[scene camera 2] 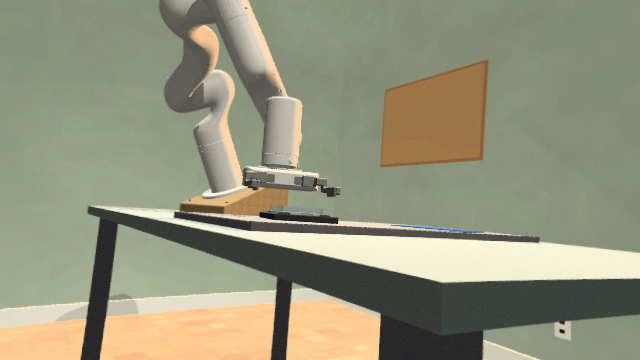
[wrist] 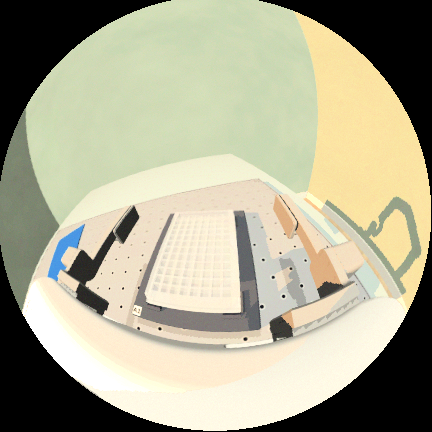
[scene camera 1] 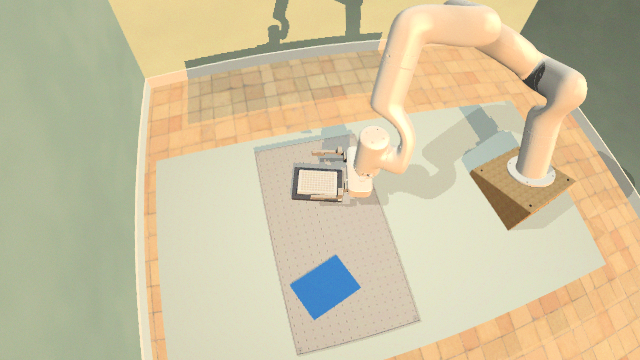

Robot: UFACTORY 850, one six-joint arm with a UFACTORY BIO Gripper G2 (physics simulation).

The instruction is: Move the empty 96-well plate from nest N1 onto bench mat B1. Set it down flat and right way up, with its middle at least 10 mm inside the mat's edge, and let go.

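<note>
The pale 96-well plate [scene camera 1: 317, 182] [scene camera 2: 297, 210] [wrist: 197, 260] sits flat in the dark nest N1 [scene camera 1: 295, 186] [scene camera 2: 320, 219] [wrist: 200, 321]. My gripper [scene camera 1: 325, 175] [scene camera 2: 293, 188] [wrist: 206, 220] is open and empty, with a clear gap above the plate in the second scene view. Its two fingers are spread wide, and in the wrist view the plate shows between them, nearer the left finger at its far end. The blue bench mat B1 [scene camera 1: 325, 286] [scene camera 2: 440, 229] [wrist: 67, 248] lies flat, turned at an angle to the nest.
A perforated board [scene camera 1: 345, 230] [wrist: 200, 197] bears the nest and mat on the pale table [scene camera 1: 210, 240] [scene camera 2: 500, 265]. The arm's wooden base block [scene camera 1: 505, 200] [scene camera 2: 255, 201] stands on the table, to the right in the first scene view. A small A1 label [wrist: 137, 310] marks a nest corner.
</note>
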